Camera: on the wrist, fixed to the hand. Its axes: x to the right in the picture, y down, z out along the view.
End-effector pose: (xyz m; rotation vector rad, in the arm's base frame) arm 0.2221 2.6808 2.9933 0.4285 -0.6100 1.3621
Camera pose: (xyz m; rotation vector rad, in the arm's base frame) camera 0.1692 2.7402 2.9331 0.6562 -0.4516 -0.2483
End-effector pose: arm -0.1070 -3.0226 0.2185 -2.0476 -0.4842 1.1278
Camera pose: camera -0.0441 -3.0957 0.1929 -1.0316 -1.9379 0.3194
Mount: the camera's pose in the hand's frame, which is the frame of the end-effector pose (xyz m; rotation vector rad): 0.0029 0.0659 -0.0749 -0.2615 -0.2762 -1.5443
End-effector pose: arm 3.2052 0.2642 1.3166 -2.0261 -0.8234 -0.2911
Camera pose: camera 3.2584 0.1798 1.3169 -1.2159 -2.4990 -0.9848
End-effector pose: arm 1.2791 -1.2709 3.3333 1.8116 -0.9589 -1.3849
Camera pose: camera 1.3419 -1.3025 3.4042 -1.8733 -0.7229 2.1453
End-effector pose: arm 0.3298 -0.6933 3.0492 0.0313 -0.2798 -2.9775
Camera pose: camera 0.3393 -0.7715 2.9879 0.1364 -0.1118 1.7283
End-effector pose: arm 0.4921 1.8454 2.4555 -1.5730 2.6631 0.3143
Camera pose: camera 0.4389 1.8595 2.5388 -2.7262 0.6835 0.6477
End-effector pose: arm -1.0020 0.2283 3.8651 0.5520 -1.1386 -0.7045
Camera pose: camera -0.9162 0.2731 3.8892 1.1071 -0.6606 -2.2613
